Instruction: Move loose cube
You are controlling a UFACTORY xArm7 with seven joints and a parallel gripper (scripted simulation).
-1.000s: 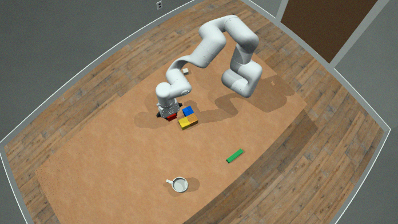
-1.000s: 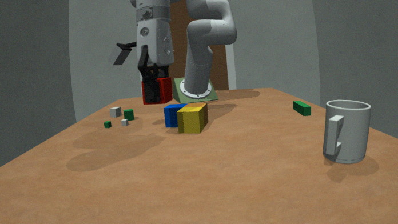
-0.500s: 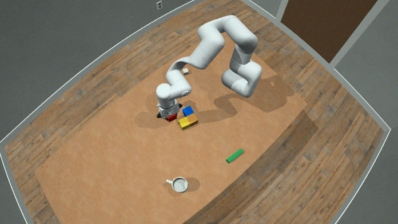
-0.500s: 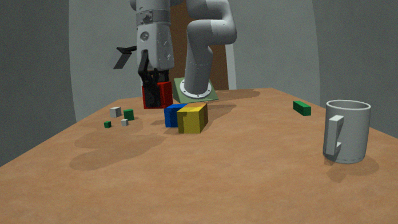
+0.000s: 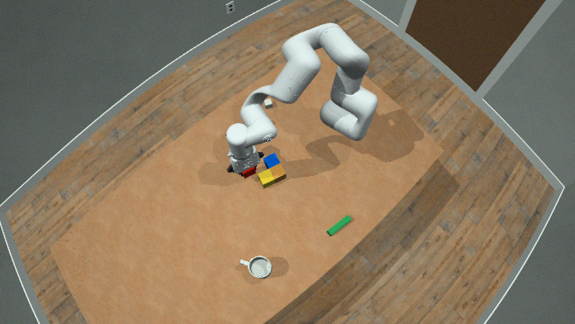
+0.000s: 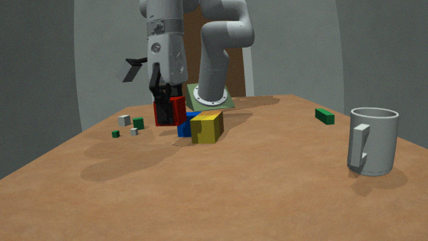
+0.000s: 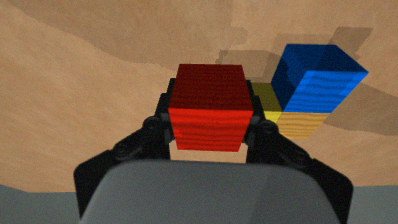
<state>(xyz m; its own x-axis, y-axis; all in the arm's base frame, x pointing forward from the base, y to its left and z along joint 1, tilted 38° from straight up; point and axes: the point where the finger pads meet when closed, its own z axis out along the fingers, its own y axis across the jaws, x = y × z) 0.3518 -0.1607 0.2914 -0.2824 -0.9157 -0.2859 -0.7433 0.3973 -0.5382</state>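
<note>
Right now the yellow cube is 30 mm behind my hand, 70 mm to the left of it and 50 mm below it. Also, from my hand: orange cube (80 mm behind, 90 mm to the left, 50 mm below); then red cube (right at my hand); then blue cube (90 mm behind, 40 mm to the left, 50 mm below).
</note>
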